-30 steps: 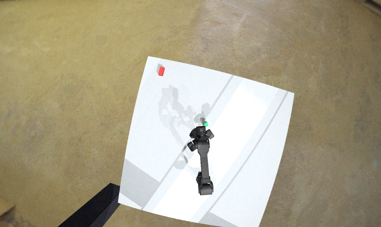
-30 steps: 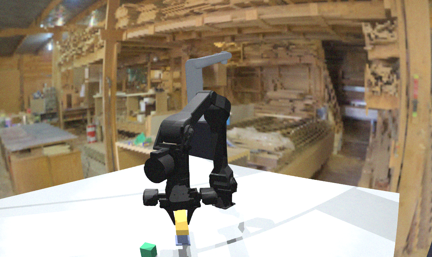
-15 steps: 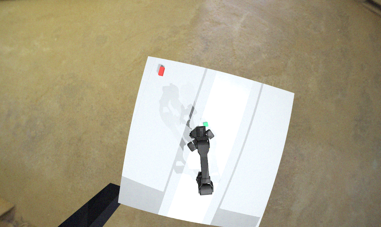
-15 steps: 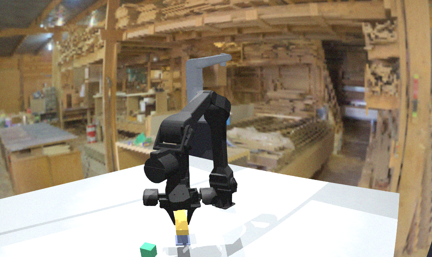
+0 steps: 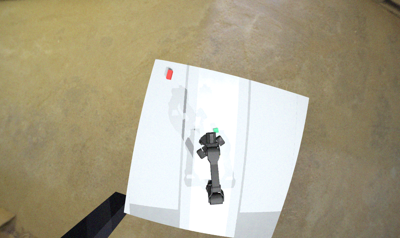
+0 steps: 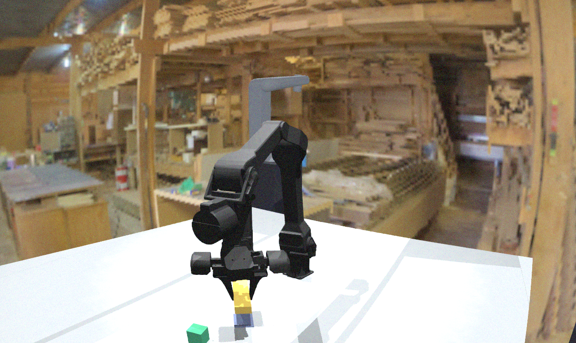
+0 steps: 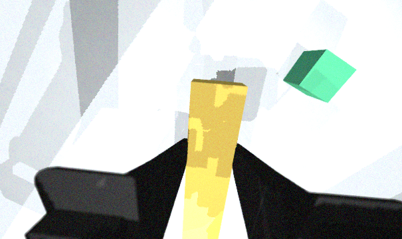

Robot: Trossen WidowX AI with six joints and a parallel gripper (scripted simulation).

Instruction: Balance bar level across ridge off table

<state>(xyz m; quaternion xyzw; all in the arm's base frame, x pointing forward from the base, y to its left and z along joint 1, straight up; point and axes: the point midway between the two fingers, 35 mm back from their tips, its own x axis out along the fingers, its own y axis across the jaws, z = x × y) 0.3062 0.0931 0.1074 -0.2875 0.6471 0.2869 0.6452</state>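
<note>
My gripper tip is 20 mm past the yellow bar and 20 mm to the left of it. Round my gripper tip: green cube 110 mm ahead, 20 mm to the right, 60 mm below; then red block 430 mm ahead, 410 mm to the left, 60 mm below.
</note>
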